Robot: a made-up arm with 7 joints. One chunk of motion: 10 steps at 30 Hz.
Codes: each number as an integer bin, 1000 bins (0 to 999) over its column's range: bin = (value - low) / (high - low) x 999, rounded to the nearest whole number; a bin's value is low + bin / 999 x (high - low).
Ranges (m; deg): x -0.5..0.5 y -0.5..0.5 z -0.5..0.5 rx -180..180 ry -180..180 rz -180..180
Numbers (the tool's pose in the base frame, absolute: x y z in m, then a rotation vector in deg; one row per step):
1: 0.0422 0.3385 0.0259 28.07 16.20 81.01
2: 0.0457 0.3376 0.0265 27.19 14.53 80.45
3: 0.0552 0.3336 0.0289 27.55 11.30 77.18
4: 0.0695 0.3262 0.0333 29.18 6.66 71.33
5: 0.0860 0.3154 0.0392 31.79 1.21 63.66
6: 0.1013 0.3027 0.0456 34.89 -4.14 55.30
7: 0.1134 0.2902 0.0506 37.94 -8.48 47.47
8: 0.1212 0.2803 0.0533 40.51 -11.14 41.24
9: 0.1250 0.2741 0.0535 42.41 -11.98 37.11
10: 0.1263 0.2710 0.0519 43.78 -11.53 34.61
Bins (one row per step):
1: 542 838 525 577 544 724
2: 545 837 526 575 540 723
3: 555 833 528 576 531 714
4: 569 825 533 580 518 697
5: 585 815 539 588 503 676
6: 601 802 545 596 488 653
7: 613 789 550 605 476 631
8: 621 780 553 612 469 614
9: 624 773 553 617 466 602
10: 626 770 551 621 468 596

